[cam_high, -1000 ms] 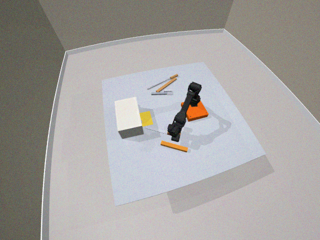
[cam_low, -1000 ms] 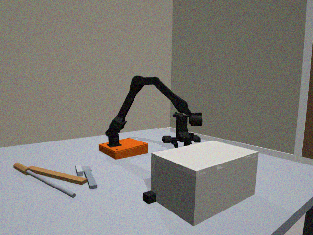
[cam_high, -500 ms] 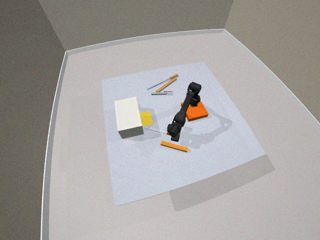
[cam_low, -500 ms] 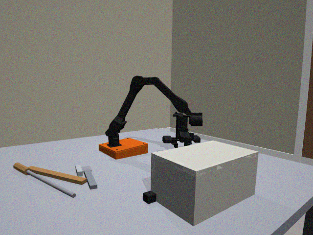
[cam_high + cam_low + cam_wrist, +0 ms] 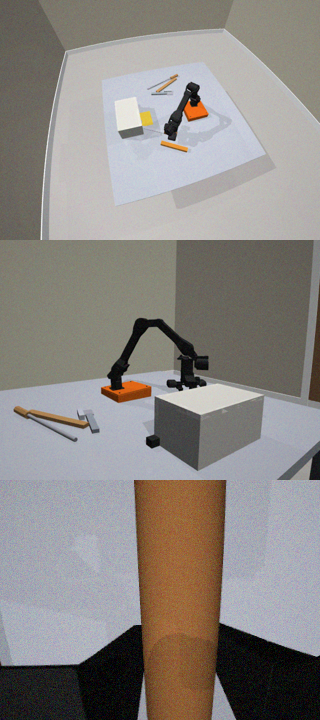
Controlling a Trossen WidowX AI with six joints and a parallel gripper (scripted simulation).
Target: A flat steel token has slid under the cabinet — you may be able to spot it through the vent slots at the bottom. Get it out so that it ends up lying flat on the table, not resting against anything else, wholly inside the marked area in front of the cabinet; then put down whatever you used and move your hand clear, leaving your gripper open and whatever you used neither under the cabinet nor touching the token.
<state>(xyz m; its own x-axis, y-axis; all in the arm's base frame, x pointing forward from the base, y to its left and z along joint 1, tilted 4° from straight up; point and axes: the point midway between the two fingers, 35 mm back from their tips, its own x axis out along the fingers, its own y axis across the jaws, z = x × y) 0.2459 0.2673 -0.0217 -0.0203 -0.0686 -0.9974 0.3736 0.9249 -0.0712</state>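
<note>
Now: gripper tip 120 mm to the right of the orange flat bar, 10 mm below it and 10 mm short of it. From my gripper tip the other things lie so: small grey token (270 mm ahead, 160 mm to the right); then wooden stick (590 mm to the right, 40 mm behind).
</note>
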